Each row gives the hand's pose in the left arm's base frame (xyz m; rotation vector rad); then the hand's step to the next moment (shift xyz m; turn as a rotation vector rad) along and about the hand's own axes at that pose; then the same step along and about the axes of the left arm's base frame.
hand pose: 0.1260 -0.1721 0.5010 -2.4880 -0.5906 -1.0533
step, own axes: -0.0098 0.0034 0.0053 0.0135 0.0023 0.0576
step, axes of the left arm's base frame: -0.0014 -0.0025 -0.0113 0.0433 0.0293 -0.0279
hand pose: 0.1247 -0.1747 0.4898 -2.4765 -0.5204 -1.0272
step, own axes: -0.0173 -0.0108 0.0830 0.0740 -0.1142 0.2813
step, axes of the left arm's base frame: 0.0313 0.0475 -0.0638 0.1563 0.2506 -0.1020
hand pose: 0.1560 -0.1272 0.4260 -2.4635 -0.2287 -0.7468
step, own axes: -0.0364 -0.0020 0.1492 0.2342 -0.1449 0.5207
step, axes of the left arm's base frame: 0.0381 0.0838 -0.1229 0.3907 0.4087 -0.1651
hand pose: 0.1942 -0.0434 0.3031 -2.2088 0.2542 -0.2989
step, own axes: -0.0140 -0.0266 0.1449 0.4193 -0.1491 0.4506
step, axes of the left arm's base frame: 0.0324 0.1281 -0.0667 0.5458 0.3062 -0.0972
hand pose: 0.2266 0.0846 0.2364 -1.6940 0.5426 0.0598
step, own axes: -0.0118 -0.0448 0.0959 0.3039 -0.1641 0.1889
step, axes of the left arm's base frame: 0.0316 0.0985 0.0254 0.3813 0.0974 0.0095
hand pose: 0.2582 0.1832 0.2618 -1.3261 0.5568 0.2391
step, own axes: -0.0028 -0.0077 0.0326 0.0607 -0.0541 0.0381
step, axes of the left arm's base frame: 0.0093 0.0298 0.0124 0.0863 0.0146 0.0200
